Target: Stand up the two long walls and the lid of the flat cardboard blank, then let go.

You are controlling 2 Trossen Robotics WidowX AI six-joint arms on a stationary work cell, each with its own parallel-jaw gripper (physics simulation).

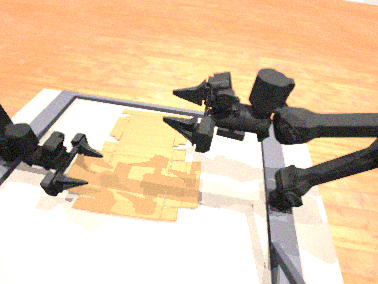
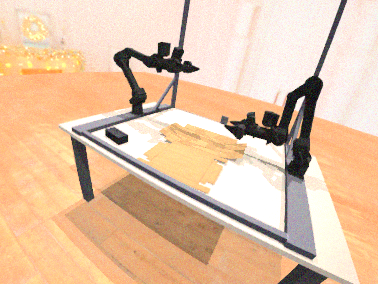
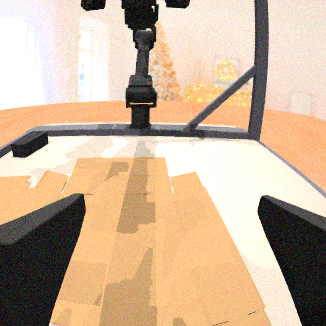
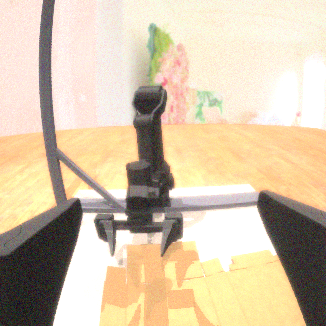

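Pixels of known places: left gripper, fingertip midpoint: (image 1: 96, 169) (image 2: 226, 123) (image 3: 175, 204) (image 4: 135, 255); right gripper, fingertip midpoint: (image 1: 167, 104) (image 2: 195, 68) (image 4: 171, 204); left arm's base at its link origin: (image 2: 295, 173) (image 4: 160, 202); right arm's base at its link origin: (image 1: 279, 202) (image 2: 136, 112) (image 3: 140, 126).
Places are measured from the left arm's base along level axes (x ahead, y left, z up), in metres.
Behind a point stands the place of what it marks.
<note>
The cardboard blank (image 1: 145, 145) @(x 0.439, y 0.143, z -0.005 m) (image 2: 185, 162) @(x 0.418, y 0.239, z -0.013 m) (image 3: 185, 240) @(x 0.455, y -0.079, z -0.018 m) (image 4: 240, 295) @(x 0.414, y 0.152, z -0.007 m) lies spread out on the table, with its panels and small flaps low against the top and shadows across it. I cannot tell whether any long panel is slightly raised. No wall or lid stands upright. My left gripper (image 1: 95, 169) @(x 0.366, y -0.053, z 0.094 m) (image 2: 227, 127) @(x 0.366, y -0.053, z 0.094 m) (image 3: 175, 204) @(x 0.366, y -0.053, z 0.094 m) (image 4: 135, 255) @(x 0.366, y -0.053, z 0.094 m) is open and empty, above the blank's end nearest the left arm. My right gripper (image 1: 169, 105) @(x 0.563, y -0.002, z 0.316 m) (image 2: 197, 68) @(x 0.563, y -0.002, z 0.316 m) is open and empty, high above the table on the right arm's side, apart from the blank.
A small black block (image 2: 116, 135) @(x 0.723, y 0.312, z 0.016 m) (image 3: 30, 144) @(x 0.723, y 0.267, z 0.005 m) lies on the table near the frame corner on the right arm's side. The dark grey frame (image 1: 285, 230) (image 2: 300, 215) runs along the table's edges, with upright posts (image 3: 260, 70) @(x 0.875, y -0.356, z 0.201 m) (image 4: 46, 100) @(x 0.040, y -0.351, z 0.375 m) beside the arms.
</note>
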